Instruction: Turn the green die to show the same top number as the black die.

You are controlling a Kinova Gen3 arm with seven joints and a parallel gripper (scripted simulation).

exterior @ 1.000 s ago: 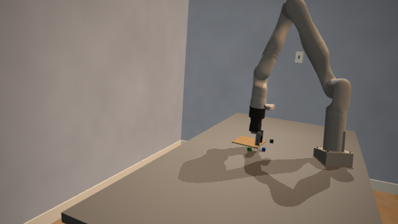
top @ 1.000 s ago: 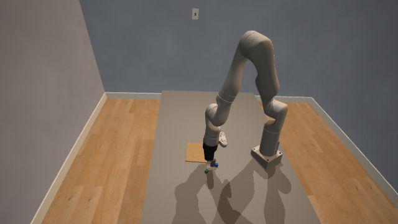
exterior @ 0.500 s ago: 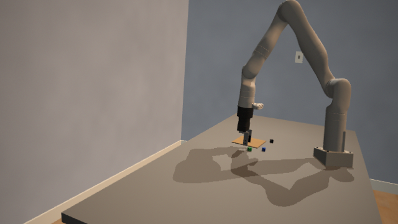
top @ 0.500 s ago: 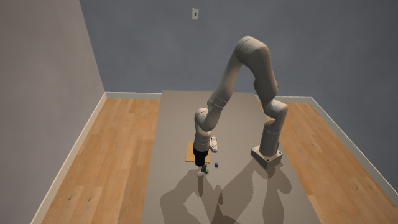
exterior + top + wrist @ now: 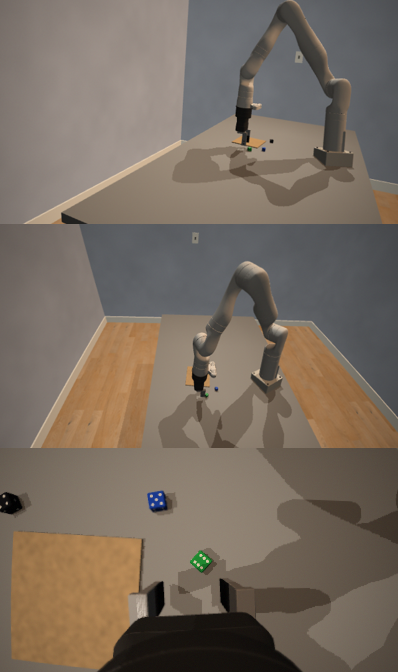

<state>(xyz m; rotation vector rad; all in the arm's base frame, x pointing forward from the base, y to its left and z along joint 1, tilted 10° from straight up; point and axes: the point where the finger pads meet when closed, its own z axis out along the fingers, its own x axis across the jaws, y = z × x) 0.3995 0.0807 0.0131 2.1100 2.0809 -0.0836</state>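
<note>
Right now the green die is 40 mm below my hand, 30 mm behind it and 10 mm to the left of it. Round my hand: blue die: 90 mm behind, 40 mm below, 30 mm to the right; then black die: 190 mm to the right, 100 mm behind, 40 mm below; then tan mat: 130 mm to the right, 40 mm below, 10 mm ahead.
</note>
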